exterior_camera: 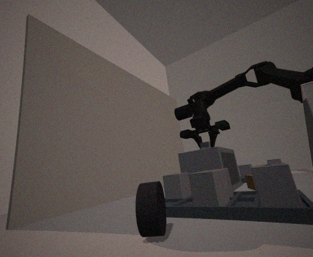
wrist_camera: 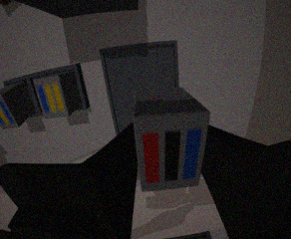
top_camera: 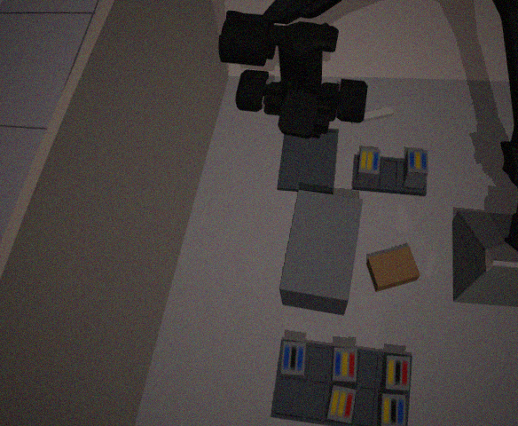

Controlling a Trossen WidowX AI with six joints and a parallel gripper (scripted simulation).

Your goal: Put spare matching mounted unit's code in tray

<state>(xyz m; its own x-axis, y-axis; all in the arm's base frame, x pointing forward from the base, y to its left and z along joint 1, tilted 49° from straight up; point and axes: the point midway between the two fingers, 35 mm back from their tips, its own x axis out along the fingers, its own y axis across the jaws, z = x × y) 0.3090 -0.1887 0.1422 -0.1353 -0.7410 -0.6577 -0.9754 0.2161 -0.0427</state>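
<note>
Right now the dark grey tray is 11 cm below my gripper tip and 1 cm behind it. From my gripper tip the other things lie so: box: 21 cm to the left, 14 cm behind, 10 cm below; then tall flat panel: 22 cm ahead, 14 cm to the left, 11 cm above; then spare block: 2 cm above.
</note>
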